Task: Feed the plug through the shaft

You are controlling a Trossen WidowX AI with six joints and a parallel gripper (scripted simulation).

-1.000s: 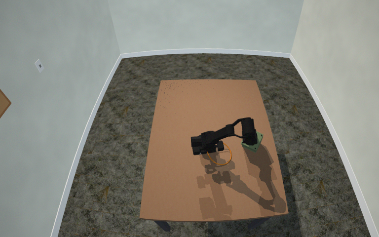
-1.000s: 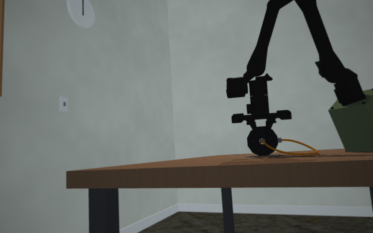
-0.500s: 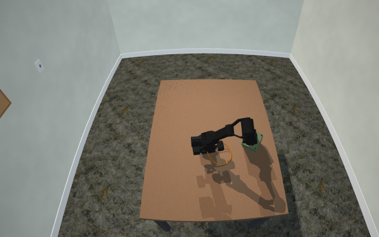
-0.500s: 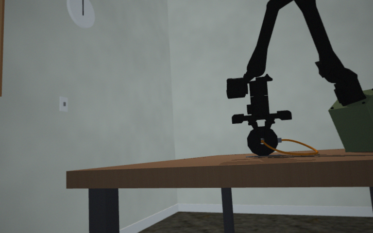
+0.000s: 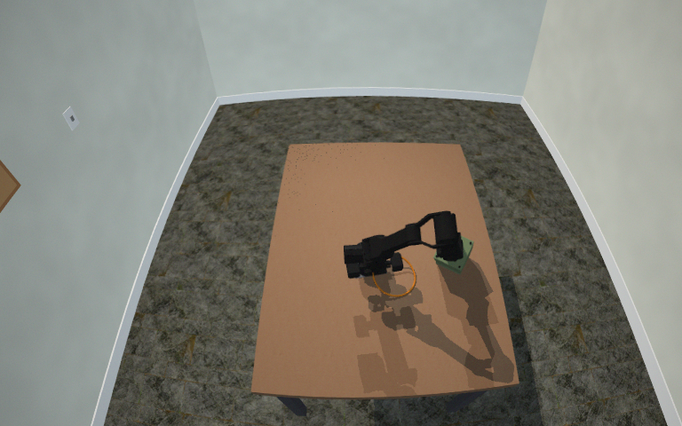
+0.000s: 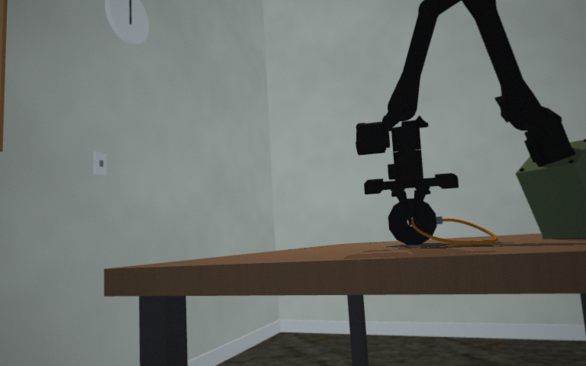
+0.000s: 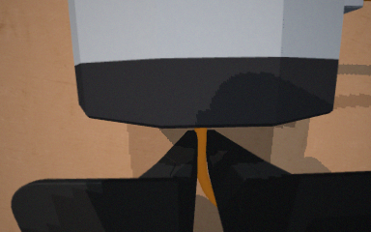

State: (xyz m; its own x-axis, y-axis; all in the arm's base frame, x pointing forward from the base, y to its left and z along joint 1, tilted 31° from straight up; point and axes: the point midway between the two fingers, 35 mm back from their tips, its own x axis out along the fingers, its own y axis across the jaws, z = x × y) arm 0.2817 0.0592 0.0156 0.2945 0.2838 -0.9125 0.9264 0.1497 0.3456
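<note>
The orange cable lies 1 cm ahead of my hand, 2 cm to the right of it and 3 cm below it. From my hand the other things lie so: plug: 1 cm ahead, 4 cm to the right, 3 cm below; then grey stub: 3 cm behind, 9 cm to the right, 3 cm below.
</note>
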